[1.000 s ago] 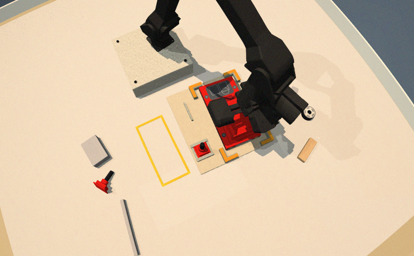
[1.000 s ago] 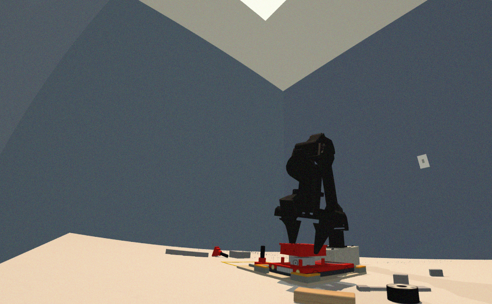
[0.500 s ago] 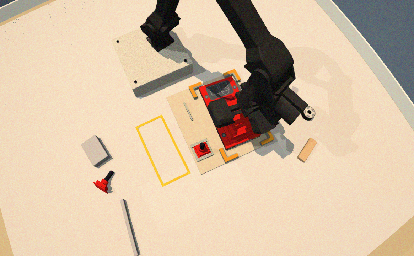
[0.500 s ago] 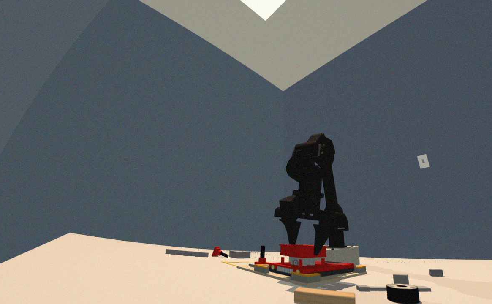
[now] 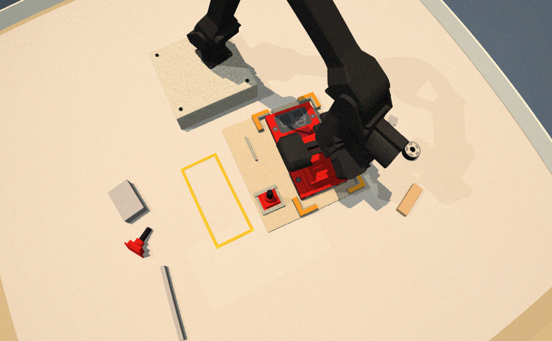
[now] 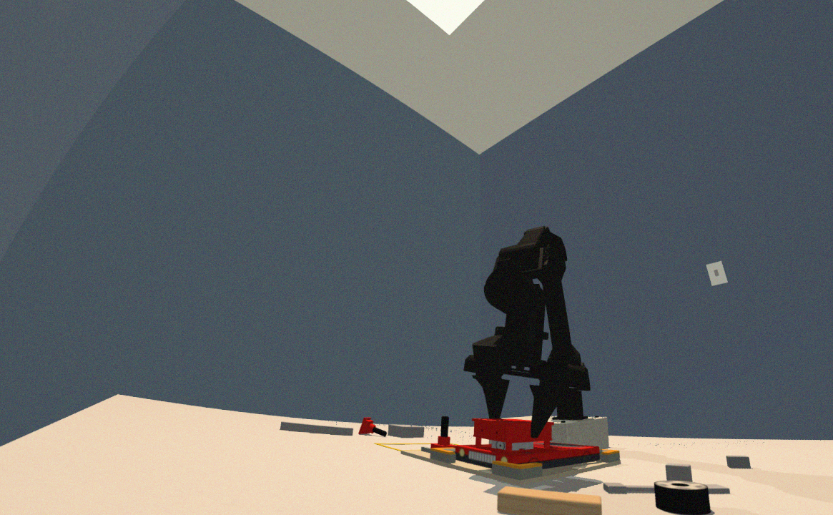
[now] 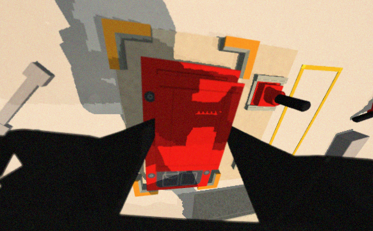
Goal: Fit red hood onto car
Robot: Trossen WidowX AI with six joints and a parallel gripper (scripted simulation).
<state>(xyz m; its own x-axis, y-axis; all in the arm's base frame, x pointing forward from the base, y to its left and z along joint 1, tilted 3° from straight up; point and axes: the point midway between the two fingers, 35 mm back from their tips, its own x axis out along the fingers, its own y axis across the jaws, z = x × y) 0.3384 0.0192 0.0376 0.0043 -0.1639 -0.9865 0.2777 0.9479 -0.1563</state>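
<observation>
The grey engine block is 20 mm below my gripper tip. The rest, counted from my gripper tip: red hood 10 mm above; then red-based black knob 120 mm to the right, 10 mm below; then wood block 190 mm ahead, 120 mm to the left, 40 mm below.
</observation>
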